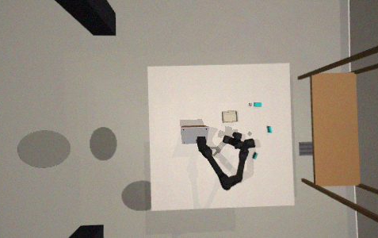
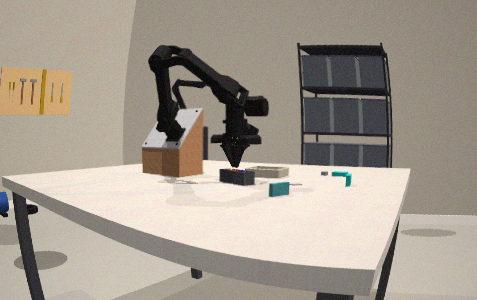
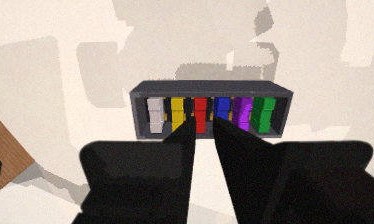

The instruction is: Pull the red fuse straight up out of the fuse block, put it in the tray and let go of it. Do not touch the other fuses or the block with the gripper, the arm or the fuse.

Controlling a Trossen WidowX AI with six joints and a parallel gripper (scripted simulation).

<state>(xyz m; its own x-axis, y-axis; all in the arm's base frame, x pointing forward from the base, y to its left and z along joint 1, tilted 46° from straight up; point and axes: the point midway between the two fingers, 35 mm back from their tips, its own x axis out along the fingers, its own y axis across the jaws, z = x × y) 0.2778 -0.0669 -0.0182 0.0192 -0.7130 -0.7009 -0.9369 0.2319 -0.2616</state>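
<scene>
Right now the red fuse is 20 mm below my gripper tip. From my gripper tip the other things lie so: teal L-shaped piece (260 mm ahead, 320 mm to the left, 40 mm below); small grey cube (190 mm ahead, 320 mm to the left, 40 mm below); beige tray (210 mm to the left, 50 mm below).
</scene>
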